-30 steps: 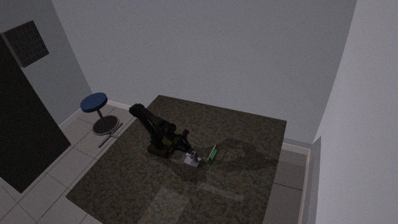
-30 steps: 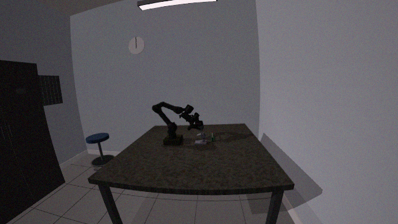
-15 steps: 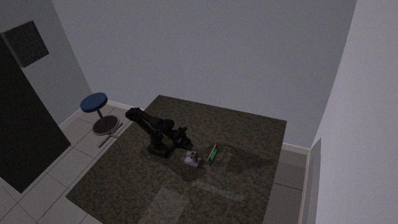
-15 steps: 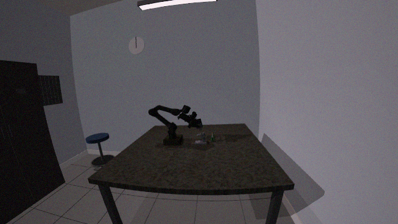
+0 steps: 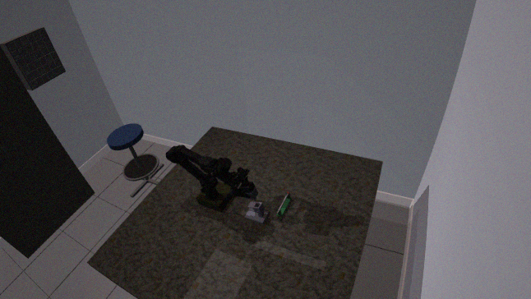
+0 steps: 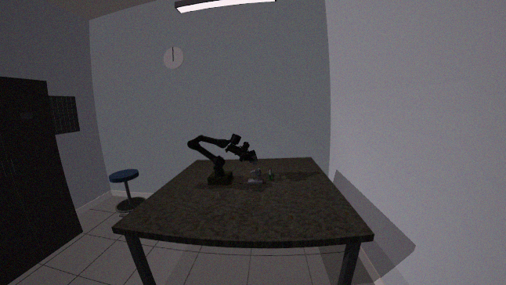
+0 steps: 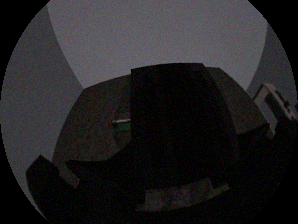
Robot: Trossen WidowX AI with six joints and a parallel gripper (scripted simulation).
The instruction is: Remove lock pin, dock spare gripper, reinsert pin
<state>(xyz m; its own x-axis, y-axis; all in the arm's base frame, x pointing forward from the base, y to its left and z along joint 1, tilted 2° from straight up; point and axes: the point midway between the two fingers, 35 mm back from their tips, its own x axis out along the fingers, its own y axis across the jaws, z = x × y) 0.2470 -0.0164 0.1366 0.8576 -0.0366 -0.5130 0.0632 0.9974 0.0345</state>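
Now: gripper tip 16 cm above the green bracket, 12 cm short of it and 10 cm to the right of it. Round my gripper tip: grey mount: 13 cm below, 1 cm ahead; spare gripper: 1 cm behind, 1 cm above.
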